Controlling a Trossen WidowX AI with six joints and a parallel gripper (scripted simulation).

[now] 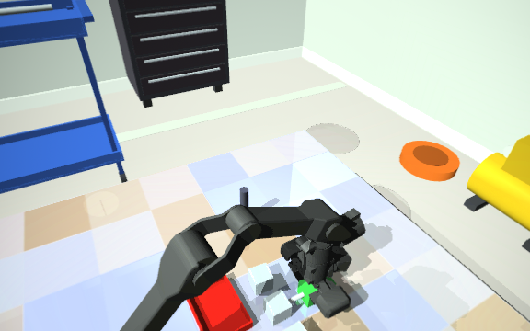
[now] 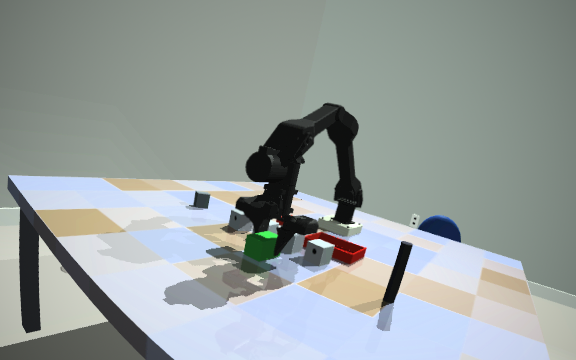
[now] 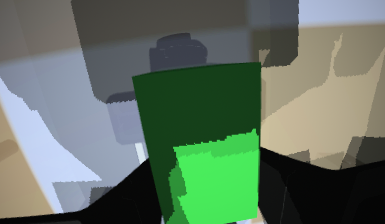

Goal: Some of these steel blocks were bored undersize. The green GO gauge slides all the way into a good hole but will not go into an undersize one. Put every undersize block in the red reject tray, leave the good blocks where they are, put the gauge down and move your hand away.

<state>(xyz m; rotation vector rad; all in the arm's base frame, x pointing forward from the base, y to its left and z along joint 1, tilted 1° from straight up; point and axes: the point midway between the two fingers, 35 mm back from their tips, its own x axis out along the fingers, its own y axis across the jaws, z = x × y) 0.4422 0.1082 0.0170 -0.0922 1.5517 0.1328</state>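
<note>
The green GO gauge is 2 cm above my gripper tip and 1 cm behind it. Also, from my gripper tip: red reject tray (21 cm behind, 3 cm to the left).
</note>
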